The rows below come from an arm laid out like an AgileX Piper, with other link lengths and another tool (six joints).
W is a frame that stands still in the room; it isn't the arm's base.
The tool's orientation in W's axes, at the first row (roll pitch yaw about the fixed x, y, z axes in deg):
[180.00 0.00 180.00]
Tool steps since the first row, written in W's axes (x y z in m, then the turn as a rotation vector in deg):
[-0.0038 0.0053 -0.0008 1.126 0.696 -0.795]
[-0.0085 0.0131 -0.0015 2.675 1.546 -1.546]
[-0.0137 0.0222 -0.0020 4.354 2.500 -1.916]
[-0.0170 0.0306 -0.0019 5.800 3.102 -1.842]
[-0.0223 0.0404 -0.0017 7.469 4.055 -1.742]
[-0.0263 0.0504 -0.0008 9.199 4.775 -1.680]
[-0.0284 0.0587 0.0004 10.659 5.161 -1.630]
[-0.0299 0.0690 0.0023 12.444 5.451 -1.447]
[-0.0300 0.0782 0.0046 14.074 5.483 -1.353]
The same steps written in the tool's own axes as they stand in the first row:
[0.0038 0.0053 0.0008 -1.126 0.696 0.795]
[0.0085 0.0131 0.0015 -2.675 1.546 1.546]
[0.0137 0.0222 0.0020 -4.354 2.500 1.916]
[0.0170 0.0306 0.0019 -5.800 3.102 1.842]
[0.0223 0.0404 0.0017 -7.469 4.055 1.742]
[0.0263 0.0504 0.0008 -9.199 4.775 1.680]
[0.0284 0.0587 -0.0004 -10.659 5.161 1.630]
[0.0299 0.0690 -0.0023 -12.444 5.451 1.447]
[0.0300 0.0782 -0.0046 -14.074 5.483 1.353]

